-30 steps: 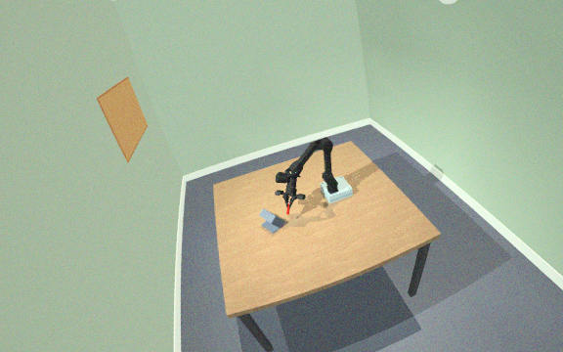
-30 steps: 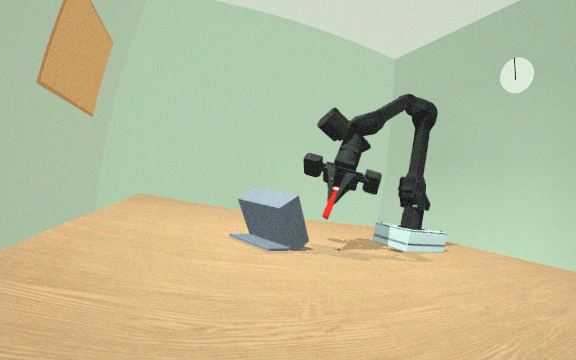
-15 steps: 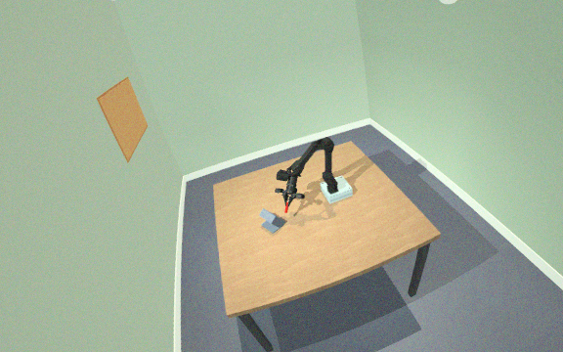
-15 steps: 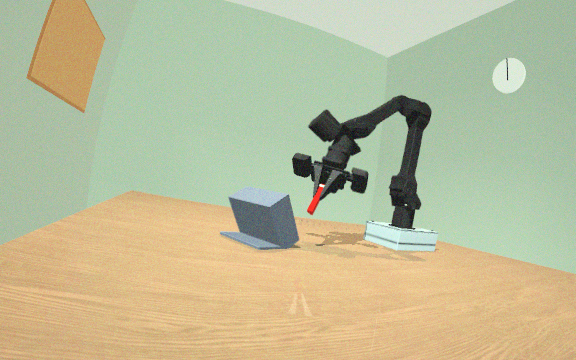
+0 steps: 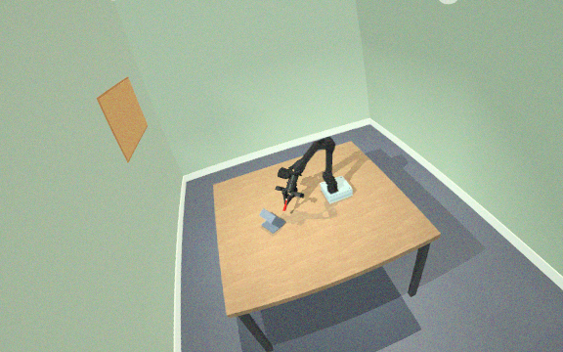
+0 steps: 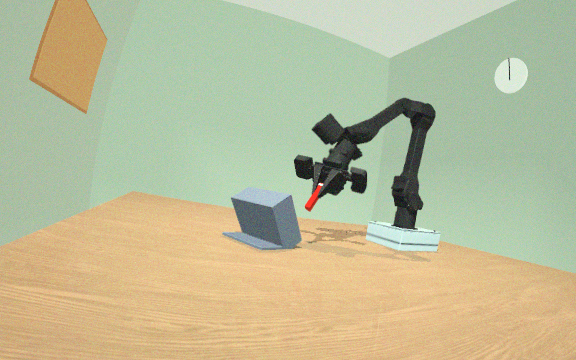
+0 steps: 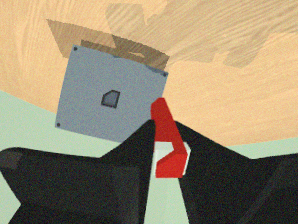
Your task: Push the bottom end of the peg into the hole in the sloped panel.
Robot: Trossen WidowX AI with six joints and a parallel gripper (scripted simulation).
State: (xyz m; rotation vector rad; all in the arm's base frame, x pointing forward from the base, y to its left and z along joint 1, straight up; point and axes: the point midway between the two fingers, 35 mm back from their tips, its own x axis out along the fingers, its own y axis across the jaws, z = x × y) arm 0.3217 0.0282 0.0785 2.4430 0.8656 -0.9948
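Now: the sloped panel 110 mm ahead of my gripper tip, 60 mm below it and 10 mm to the left of it. The rest, counted from my gripper tip: red peg: 10 mm to the right, 10 mm behind, 10 mm above.
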